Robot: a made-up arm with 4 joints.
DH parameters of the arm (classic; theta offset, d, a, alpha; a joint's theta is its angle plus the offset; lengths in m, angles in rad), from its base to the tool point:
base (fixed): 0 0.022 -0.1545 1.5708
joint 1: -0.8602 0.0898 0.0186 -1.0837
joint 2: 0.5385 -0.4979 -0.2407 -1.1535
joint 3: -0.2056 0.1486 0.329 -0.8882
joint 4: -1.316 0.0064 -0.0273 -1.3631
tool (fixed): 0.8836 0.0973 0 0
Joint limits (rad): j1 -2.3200..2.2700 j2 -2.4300..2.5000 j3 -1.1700..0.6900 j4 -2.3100..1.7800
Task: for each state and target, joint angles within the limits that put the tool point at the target. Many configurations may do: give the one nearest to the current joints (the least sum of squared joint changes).
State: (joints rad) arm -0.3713 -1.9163 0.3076 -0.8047
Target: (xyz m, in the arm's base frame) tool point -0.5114 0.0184 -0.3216
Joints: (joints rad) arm -0.4721 -1.7320 0.2221 -0.8478
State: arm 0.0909 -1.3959 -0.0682 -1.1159
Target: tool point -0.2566 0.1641 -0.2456
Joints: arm -0.2313 -0.7611 -0.0083 -1.3714
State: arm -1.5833 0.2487 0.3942 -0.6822
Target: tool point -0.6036 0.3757 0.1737
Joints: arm -1.4236 -0.6134 0.5892 -0.3994
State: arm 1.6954 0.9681 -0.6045 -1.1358
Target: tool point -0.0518 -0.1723 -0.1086
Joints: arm 1.9972 0.9616 -0.9807 -1.9228
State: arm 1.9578 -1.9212 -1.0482 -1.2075
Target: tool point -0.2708 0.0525 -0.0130
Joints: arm 1.3250 -1.0890 -1.1700 -1.3587
